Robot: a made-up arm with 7 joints. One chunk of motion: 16 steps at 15 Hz.
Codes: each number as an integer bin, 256 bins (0 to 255) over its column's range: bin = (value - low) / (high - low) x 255, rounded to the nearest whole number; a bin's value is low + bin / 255 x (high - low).
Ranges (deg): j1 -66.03..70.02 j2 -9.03..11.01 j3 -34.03..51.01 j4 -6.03..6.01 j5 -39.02..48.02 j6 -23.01..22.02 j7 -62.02..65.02
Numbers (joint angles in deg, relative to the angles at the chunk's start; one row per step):
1: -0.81 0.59 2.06 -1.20 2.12 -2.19 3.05
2: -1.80 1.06 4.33 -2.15 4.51 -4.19 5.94
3: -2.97 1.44 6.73 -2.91 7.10 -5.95 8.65
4: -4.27 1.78 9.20 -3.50 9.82 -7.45 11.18
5: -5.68 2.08 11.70 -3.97 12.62 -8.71 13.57
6: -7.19 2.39 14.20 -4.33 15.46 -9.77 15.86
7: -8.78 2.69 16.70 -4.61 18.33 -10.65 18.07
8: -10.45 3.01 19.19 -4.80 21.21 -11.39 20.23
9: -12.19 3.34 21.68 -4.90 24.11 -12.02 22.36
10: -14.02 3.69 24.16 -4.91 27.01 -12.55 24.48
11: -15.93 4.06 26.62 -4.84 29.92 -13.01 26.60
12: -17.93 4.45 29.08 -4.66 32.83 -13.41 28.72
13: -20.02 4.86 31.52 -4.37 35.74 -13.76 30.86
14: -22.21 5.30 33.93 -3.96 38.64 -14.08 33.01
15: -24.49 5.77 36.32 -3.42 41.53 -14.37 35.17
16: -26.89 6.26 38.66 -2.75 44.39 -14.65 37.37
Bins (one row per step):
1: 122 122 108 102 121 118 131
2: 120 128 115 82 128 107 136
3: 118 133 122 66 135 97 142
4: 116 138 130 54 143 88 147
5: 113 141 137 44 151 81 152
6: 110 145 145 36 160 75 156
7: 107 149 152 30 168 70 161
8: 104 153 160 26 176 66 165
9: 101 157 167 24 185 62 169
10: 97 162 174 24 193 59 174
11: 94 167 182 25 202 57 178
12: 90 172 189 29 210 54 182
13: 86 177 197 35 219 52 186
14: 82 182 204 44 228 51 191
15: 78 188 211 55 236 49 195
16: 73 195 218 69 244 47 199

